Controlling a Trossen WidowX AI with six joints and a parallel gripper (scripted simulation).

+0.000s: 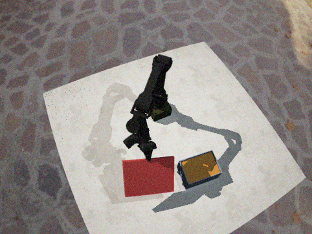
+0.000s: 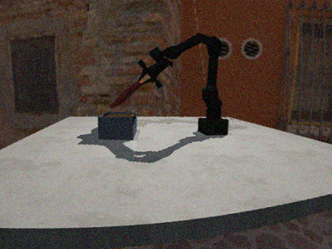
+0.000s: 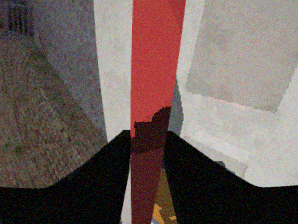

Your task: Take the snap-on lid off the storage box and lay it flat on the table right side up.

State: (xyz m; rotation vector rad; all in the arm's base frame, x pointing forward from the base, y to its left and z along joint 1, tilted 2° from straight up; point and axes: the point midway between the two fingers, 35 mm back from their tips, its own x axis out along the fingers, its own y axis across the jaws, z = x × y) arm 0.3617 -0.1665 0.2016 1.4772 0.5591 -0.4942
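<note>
My gripper tip is now 6 cm short of the red lid, 5 cm above it and 1 cm to the left of it. From my gripper tip the other things lie so: storage box (27 cm to the left, 19 cm below, 5 cm ahead).
</note>
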